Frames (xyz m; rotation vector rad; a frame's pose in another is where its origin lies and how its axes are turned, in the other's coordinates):
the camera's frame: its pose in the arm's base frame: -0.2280 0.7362 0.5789 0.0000 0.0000 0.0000
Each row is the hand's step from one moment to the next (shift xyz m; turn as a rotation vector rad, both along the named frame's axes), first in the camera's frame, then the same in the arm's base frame.
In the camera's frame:
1: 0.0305 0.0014 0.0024 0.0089 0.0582 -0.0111
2: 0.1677 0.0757 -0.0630 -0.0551 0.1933 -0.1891
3: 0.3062 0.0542 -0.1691 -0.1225 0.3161 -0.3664
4: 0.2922 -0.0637 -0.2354 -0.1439 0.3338 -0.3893
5: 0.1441 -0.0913 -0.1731 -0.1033 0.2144 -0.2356
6: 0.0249 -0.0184 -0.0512 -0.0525 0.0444 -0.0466
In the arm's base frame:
1: 0.0305 0.0014 0.0024 0.0089 0.0582 -0.0111
2: 0.1677 0.0757 -0.0630 -0.0551 0.1933 -0.1891
3: 0.3062 0.0542 -0.1691 -0.1225 0.3161 -0.3664
4: 0.2922 -0.0637 -0.2354 -0.1439 0.3338 -0.3893
5: 0.1441 -0.0913 -0.1731 -0.1033 0.2144 -0.2356
6: 0.0249 -0.0184 -0.0512 -0.0525 0.0444 -0.0466

